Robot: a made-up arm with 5 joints.
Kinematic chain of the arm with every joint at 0, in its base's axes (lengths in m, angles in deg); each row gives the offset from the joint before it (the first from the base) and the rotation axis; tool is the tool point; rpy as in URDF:
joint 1: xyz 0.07 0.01 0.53 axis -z
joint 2: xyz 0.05 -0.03 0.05 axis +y
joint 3: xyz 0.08 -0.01 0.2 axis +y
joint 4: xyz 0.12 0.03 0 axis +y
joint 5: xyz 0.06 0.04 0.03 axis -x
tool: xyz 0.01 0 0 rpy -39.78 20.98 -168.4
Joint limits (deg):
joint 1: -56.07..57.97
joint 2: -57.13..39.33
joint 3: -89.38..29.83
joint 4: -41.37..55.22
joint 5: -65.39..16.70
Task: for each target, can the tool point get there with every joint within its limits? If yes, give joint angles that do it. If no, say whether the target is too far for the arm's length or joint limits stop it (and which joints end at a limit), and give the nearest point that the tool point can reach.
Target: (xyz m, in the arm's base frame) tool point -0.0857 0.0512 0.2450
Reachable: no: joint limits stop it (at a limit: joint 1, joint 2, joint 3, joint 4) | nearest point 0.1939 0.2479 0.4971 | short by 0.425 m
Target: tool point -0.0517 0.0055 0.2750
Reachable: no: joint limits stop it (at a limit: joint 1, joint 2, joint 3, joint 4) | nearest point 0.1939 0.2479 0.4971 | short by 0.410 m
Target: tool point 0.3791 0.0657 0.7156
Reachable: yes | joints -4.74 -0.64 18.85 26.39 -42.24
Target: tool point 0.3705 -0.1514 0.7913
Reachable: yes | joints 33.28 4.51 -14.45 35.01 -22.03
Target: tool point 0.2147 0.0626 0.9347
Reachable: yes | joints -8.75 -27.71 -7.00 -13.30 -14.99
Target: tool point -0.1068 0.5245 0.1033
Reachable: no: too far | nearest point 0.2064 0.2665 0.4961 | short by 0.565 m
